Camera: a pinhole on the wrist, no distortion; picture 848 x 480 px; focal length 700.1 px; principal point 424.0 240.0 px. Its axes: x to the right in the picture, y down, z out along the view. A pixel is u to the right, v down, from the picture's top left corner.
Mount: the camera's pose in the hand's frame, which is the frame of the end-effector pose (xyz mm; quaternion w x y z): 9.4 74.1 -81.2 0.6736 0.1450 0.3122 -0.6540
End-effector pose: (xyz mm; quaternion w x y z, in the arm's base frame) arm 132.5 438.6 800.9 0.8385 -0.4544 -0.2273 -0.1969
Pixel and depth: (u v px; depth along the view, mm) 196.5 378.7 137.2
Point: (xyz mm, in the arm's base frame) 196.3 483.1 842.0
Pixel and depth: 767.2 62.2 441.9
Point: -105.9 374.1 1120.1
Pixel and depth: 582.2 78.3 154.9
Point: 107.6 431.5 851.1
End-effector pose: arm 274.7 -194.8 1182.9 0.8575 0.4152 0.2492 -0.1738
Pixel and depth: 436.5 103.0 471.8
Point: 266.2 -566.6 1180.6
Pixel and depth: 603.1 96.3 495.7
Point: 188.6 -589.0 1090.3
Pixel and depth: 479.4 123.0 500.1
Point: 256.7 -592.7 1147.8
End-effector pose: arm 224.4 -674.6 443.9 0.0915 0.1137 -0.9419 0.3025
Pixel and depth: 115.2 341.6 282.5
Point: 86.2 -807.9 308.2
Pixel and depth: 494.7 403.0 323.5
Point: 99.5 -886.1 454.2
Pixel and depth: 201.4 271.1 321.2
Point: 113.2 -852.5 310.7
